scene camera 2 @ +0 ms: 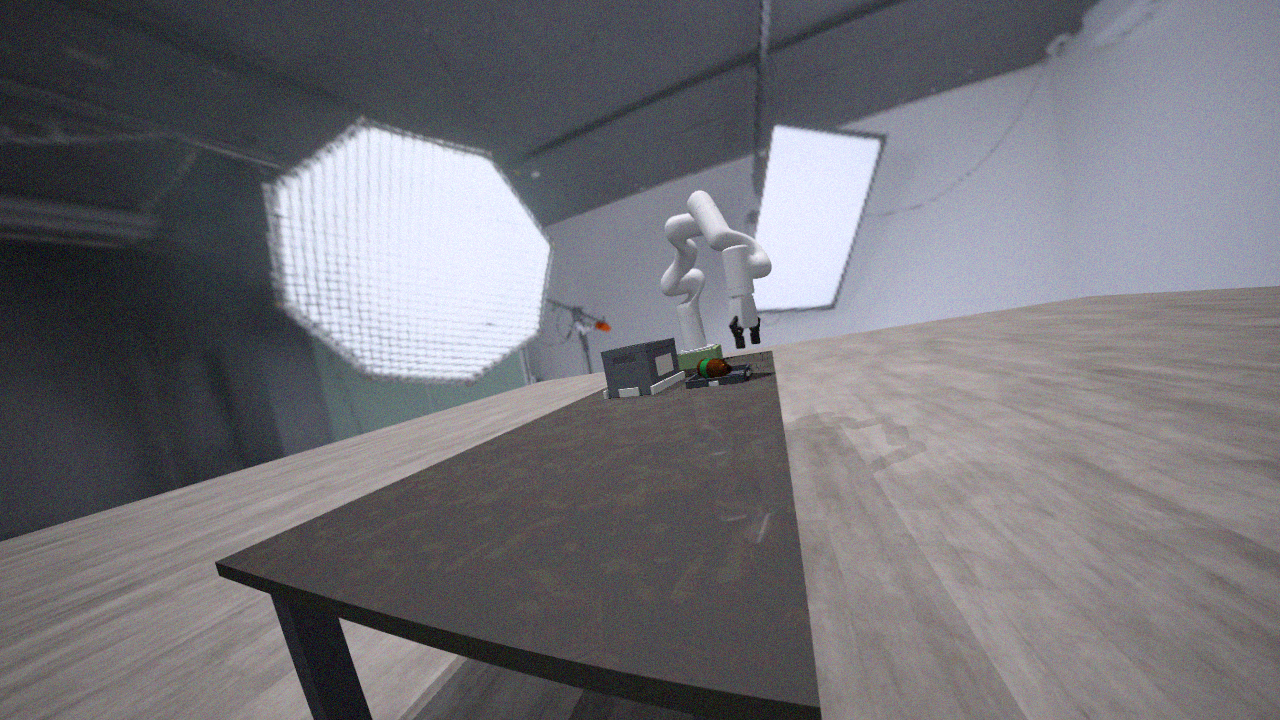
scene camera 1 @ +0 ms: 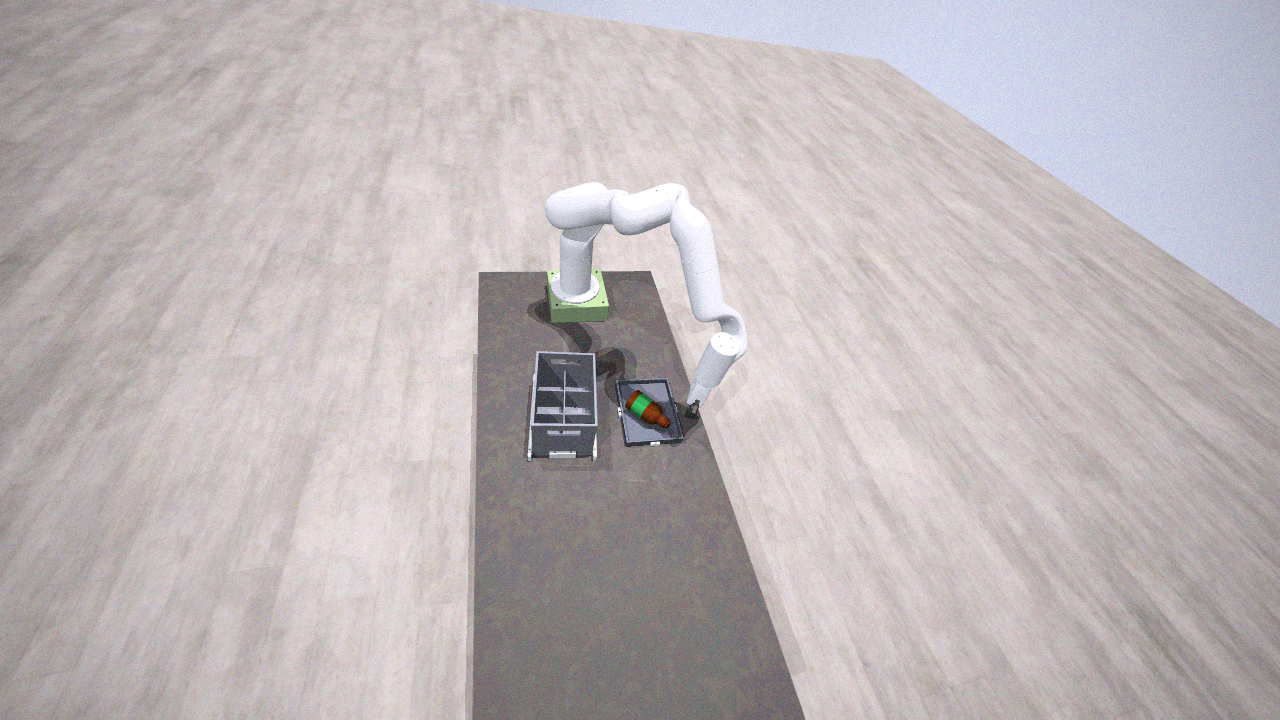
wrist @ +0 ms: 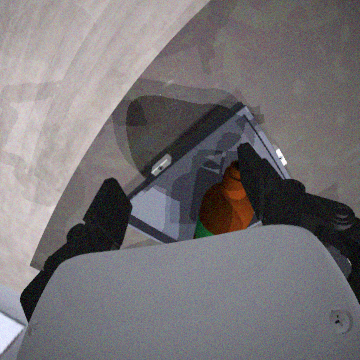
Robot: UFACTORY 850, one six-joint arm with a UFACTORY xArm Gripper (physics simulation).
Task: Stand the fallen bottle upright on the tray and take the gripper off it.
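Note:
A brown bottle (scene camera 1: 646,408) (scene camera 2: 716,368) (wrist: 224,207) with a green band lies on its side in the shallow grey tray (scene camera 1: 619,394) (wrist: 186,134). In scene camera 1 its neck points to the tray's front right. My gripper (scene camera 1: 693,410) (scene camera 2: 747,343) (wrist: 177,178) is open, with nothing between its fingers. It hangs above the tray's right side, higher than the bottle and apart from it. In the wrist view the bottle's neck shows beside the right finger, and the gripper body hides the bottle's lower part.
A grey crate (scene camera 1: 563,438) (scene camera 2: 637,368) with compartments stands left of the tray, taller than it. The green robot base (scene camera 1: 578,311) is at the table's back. The table's right edge runs close beside the tray.

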